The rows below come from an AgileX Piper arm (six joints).
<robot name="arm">
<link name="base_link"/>
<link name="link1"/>
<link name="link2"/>
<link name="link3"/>
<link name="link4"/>
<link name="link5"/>
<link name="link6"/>
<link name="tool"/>
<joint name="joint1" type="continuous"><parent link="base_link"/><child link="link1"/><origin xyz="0 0 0.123" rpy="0 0 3.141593"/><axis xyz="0 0 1"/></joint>
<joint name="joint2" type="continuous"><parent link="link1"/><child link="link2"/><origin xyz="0 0 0" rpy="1.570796 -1.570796 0"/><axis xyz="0 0 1"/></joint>
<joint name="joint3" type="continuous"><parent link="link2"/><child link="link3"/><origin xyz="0.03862 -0.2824 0" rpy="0 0 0"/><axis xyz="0 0 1"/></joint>
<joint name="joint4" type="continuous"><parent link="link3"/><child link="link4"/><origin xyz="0.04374 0.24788 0" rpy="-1.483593 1.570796 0"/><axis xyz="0 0 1"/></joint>
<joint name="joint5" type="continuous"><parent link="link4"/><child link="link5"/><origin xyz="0 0 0" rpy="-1.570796 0 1.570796"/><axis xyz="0 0 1"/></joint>
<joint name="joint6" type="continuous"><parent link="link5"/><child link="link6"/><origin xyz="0 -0.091 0" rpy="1.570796 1.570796 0"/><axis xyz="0 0 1"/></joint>
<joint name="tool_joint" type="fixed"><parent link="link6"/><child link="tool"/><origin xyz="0 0 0" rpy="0 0 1.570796"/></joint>
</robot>
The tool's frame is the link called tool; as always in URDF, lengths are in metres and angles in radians. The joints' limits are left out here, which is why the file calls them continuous.
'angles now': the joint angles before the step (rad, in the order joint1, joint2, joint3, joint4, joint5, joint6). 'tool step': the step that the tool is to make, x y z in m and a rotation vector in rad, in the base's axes. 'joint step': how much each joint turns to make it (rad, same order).
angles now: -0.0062 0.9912 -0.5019 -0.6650 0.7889 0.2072
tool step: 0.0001 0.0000 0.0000 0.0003 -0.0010 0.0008
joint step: -0.0005 0.0000 0.0001 0.0001 -0.0017 -0.0004
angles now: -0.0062 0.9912 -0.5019 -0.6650 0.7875 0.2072
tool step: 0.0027 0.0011 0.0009 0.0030 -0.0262 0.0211
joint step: 0.0003 0.0000 0.0001 -0.0056 -0.0333 0.0005
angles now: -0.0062 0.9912 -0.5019 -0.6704 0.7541 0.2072
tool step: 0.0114 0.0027 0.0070 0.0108 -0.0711 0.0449
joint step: -0.0004 0.0156 -0.0253 -0.0098 -0.0767 0.0036
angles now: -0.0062 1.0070 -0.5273 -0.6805 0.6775 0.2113
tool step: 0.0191 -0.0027 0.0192 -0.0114 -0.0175 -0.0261
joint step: -0.0039 0.0594 -0.1064 -0.0033 0.0384 0.0011
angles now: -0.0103 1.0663 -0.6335 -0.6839 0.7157 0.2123
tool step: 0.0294 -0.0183 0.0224 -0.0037 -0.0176 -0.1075
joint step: -0.0729 0.1124 -0.1597 0.0000 0.0442 0.0111
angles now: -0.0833 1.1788 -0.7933 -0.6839 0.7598 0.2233
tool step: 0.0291 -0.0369 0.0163 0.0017 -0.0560 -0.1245
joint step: -0.1377 0.1228 -0.1517 0.0012 -0.0301 0.0067
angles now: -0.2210 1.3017 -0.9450 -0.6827 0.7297 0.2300
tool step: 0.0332 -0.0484 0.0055 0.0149 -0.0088 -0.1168
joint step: -0.1356 0.1729 -0.1874 0.0384 -0.0057 -0.0362
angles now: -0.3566 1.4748 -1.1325 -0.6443 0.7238 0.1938
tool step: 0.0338 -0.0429 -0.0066 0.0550 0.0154 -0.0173
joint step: -0.0984 0.1786 -0.1921 0.1396 -0.0073 -0.1547
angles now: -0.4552 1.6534 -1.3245 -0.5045 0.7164 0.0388
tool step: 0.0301 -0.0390 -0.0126 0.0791 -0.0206 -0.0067
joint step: -0.0755 0.1686 -0.1874 0.1689 0.0000 -0.1422
